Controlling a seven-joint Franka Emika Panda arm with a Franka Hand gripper.
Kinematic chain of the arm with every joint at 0, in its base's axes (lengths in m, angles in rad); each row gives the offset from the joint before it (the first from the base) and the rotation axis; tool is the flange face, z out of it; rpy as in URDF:
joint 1: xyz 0 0 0.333 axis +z
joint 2: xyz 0 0 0 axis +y
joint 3: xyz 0 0 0.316 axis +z
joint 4: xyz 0.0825 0 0 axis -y
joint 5: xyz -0.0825 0 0.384 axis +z
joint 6: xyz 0 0 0 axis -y
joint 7: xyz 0.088 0 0 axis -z
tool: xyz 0 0 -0.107 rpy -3.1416 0 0
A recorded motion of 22 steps. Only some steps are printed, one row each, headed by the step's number.
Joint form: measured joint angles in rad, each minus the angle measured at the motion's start. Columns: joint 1, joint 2, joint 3, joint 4, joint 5, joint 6, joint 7.
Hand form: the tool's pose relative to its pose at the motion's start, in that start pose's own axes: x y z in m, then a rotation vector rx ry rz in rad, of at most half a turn. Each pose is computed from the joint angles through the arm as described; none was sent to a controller.
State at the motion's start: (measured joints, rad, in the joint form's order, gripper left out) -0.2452 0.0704 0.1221 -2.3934 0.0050 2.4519 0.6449
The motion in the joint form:
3: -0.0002 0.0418 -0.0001 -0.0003 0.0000 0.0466 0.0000
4: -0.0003 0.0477 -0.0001 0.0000 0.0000 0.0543 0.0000
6: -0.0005 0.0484 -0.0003 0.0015 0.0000 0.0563 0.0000
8: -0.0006 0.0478 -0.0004 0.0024 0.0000 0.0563 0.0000
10: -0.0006 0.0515 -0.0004 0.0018 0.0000 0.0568 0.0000
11: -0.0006 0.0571 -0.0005 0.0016 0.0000 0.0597 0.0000
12: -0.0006 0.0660 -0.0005 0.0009 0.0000 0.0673 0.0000
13: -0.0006 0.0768 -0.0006 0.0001 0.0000 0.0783 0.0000
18: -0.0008 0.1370 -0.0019 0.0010 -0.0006 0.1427 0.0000
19: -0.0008 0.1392 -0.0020 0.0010 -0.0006 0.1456 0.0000
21: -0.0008 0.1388 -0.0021 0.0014 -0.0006 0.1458 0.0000
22: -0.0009 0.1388 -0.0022 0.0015 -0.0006 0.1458 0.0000
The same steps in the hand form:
3: 0.0024 -0.0016 0.0167 0.0068 0.0009 0.0008
4: 0.0029 -0.0019 0.0188 0.0086 0.0022 0.0010
6: 0.0036 -0.0022 0.0184 0.0104 0.0044 0.0015
8: 0.0039 -0.0023 0.0178 0.0112 0.0056 0.0016
10: 0.0036 -0.0021 0.0198 0.0093 0.0024 0.0017
11: 0.0035 -0.0020 0.0224 0.0081 -0.0003 0.0019
12: 0.0035 -0.0020 0.0264 0.0078 -0.0025 0.0020
13: 0.0036 -0.0021 0.0311 0.0084 -0.0037 0.0023
18: 0.0058 -0.0030 0.0551 0.0168 -0.0031 0.0047
19: 0.0059 -0.0030 0.0559 0.0174 -0.0026 0.0049
21: 0.0061 -0.0031 0.0556 0.0180 -0.0018 0.0050
22: 0.0062 -0.0030 0.0555 0.0180 -0.0017 0.0052

